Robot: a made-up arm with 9 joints.
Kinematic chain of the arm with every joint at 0, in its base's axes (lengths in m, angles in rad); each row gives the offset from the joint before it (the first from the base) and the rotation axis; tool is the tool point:
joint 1: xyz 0 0 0.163 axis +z
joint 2: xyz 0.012 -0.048 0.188 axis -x
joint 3: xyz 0.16 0 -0.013 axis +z
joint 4: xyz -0.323 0 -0.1 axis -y
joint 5: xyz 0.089 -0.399 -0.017 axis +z
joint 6: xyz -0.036 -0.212 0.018 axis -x
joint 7: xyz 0 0.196 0.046 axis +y
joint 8: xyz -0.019 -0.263 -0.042 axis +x
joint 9: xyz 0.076 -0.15 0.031 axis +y
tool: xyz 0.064 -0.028 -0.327
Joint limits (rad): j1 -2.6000..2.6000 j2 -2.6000..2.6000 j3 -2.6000..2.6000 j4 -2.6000..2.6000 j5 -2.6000..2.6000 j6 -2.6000..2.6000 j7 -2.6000..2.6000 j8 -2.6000..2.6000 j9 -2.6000..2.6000
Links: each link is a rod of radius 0.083 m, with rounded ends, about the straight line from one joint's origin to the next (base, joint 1, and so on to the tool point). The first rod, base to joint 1, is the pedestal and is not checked.
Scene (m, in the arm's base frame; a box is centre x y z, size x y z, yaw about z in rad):
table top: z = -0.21
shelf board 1: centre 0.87 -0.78 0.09 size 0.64 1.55 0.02 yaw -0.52
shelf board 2: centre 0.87 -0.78 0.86 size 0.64 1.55 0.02 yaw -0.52
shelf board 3: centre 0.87 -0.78 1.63 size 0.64 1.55 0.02 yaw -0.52
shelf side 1: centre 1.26 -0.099 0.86 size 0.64 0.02 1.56 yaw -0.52
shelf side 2: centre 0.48 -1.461 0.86 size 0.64 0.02 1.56 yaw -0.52
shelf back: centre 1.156 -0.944 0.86 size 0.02 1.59 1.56 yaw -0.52
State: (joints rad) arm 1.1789 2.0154 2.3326 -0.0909 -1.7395 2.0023 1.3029 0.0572 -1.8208
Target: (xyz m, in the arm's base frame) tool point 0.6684 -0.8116 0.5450
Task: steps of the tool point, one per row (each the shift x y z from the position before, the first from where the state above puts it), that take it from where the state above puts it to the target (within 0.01 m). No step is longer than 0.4 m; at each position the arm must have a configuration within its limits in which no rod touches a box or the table.
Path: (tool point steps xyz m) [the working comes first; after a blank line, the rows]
Joints at the target: -0.5291 1.6369 2.5237 0.7427 -1.9782 1.4077 1.5046 -0.2794 -1.8123
Straight joint move there: touches shelf side 1.

1: 0.0799 -0.0323 0.3060
2: 0.1182 -0.2008 0.2564
3: 0.0989 -0.3211 0.1158
4: 0.0383 -0.3352 -0.0618
5: 0.0683 -0.1791 -0.0875
6: -0.0187 -0.1940 -0.0953
7: -0.0990 -0.1692 -0.0955
8: -0.1560 -0.1155 -0.0892
9: 0.1794 -0.1521 0.0330
10: 0.1928 -0.0610 -0.0330

